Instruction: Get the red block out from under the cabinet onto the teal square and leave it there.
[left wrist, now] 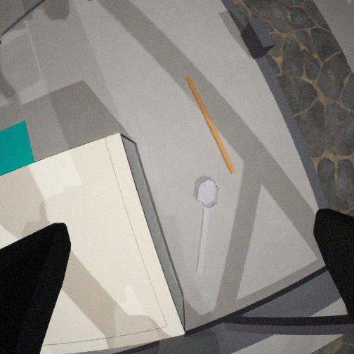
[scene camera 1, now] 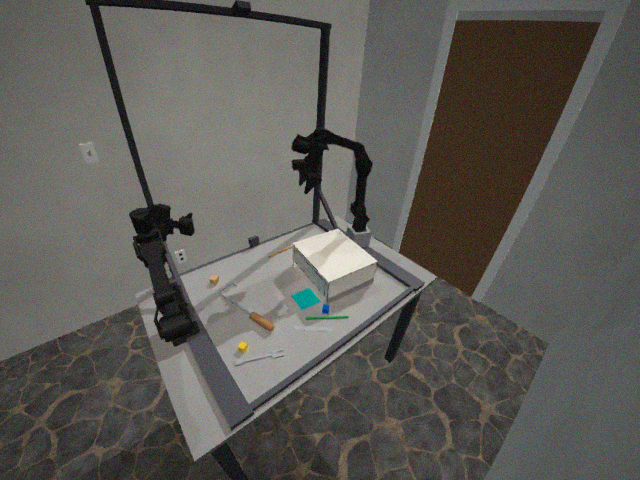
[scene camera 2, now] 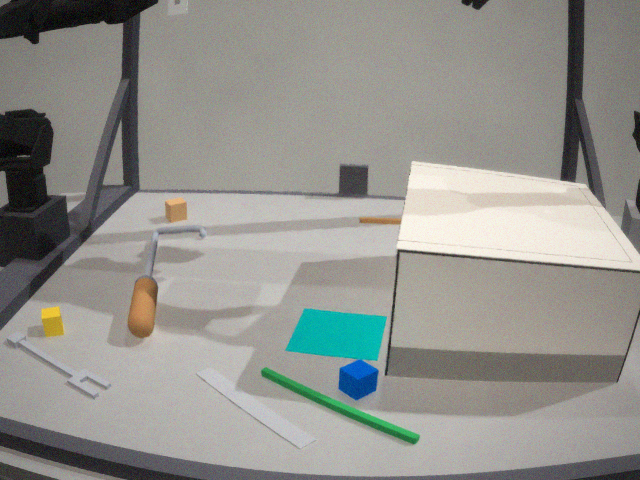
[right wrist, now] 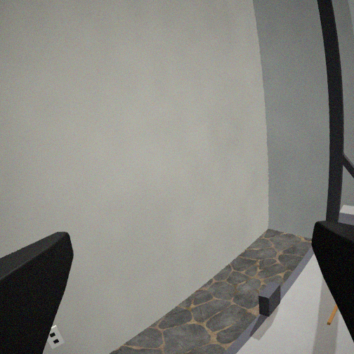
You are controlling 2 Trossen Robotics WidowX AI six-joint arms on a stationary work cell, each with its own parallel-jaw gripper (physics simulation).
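Frame: origin at the left arm's base, x back, y right, z up, level; metres.
Seen in the pictures: left gripper, between the fingertips: point(scene camera 1: 302, 189) point(scene camera 2: 470, 6); right gripper, between the fingertips: point(scene camera 1: 180, 211) point(scene camera 2: 147, 0); left arm's base, origin of its link: point(scene camera 1: 359, 228); right arm's base, origin of its link: point(scene camera 2: 27, 205).
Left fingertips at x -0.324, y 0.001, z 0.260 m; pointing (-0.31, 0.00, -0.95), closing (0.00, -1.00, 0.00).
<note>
Pixels of each thing's top centre, then the offset from my left fingertips to it. "pt": a spot on its surface instead.
- cream cabinet, centre of its top: point(scene camera 2: 518, 206) point(scene camera 1: 333, 251) dy -0.187, dx +0.100, dz -0.237 m
- teal square, a spot on its surface: point(scene camera 2: 338, 334) point(scene camera 1: 306, 298) pt dy -0.311, dx -0.066, dz -0.372 m
- blue block, centre of its top: point(scene camera 2: 359, 369) point(scene camera 1: 325, 307) dy -0.399, dx -0.009, dz -0.348 m
- green stick, centre of its top: point(scene camera 2: 336, 403) point(scene camera 1: 327, 317) dy -0.436, dx -0.015, dz -0.366 m
- pale strip, centre of its top: point(scene camera 2: 251, 405) point(scene camera 1: 313, 328) dy -0.469, dx -0.083, dz -0.372 m
- wooden-handled hook, a spot on its surface: point(scene camera 2: 143, 307) point(scene camera 1: 268, 322) pt dy -0.419, dx -0.248, dz -0.338 m
The red block does not show in any view; the space under the cabinet is hidden. The cream cabinet point(scene camera 1: 343, 258) point(scene camera 2: 511, 304) point(left wrist: 115, 280) stands on the table, its top closed. The teal square point(scene camera 1: 306, 298) point(scene camera 2: 338, 334) point(left wrist: 15, 147) lies bare on the table beside the cabinet, to its left in both scene views. My left gripper point(scene camera 1: 308, 187) point(left wrist: 194, 230) is open and empty, high above the back of the cabinet, pointing down. My right gripper point(right wrist: 194, 241) is open and empty, raised at the left side of the table and facing the wall.
Near the square lie a blue block point(scene camera 1: 325, 308) point(scene camera 2: 358, 379), a green stick point(scene camera 1: 327, 317) point(scene camera 2: 338, 405) and a pale strip point(scene camera 2: 255, 408). A wooden-handled hook point(scene camera 1: 262, 321) point(scene camera 2: 143, 307) lies left. Behind the cabinet are an orange stick point(left wrist: 210, 125) and a spoon point(left wrist: 207, 192).
</note>
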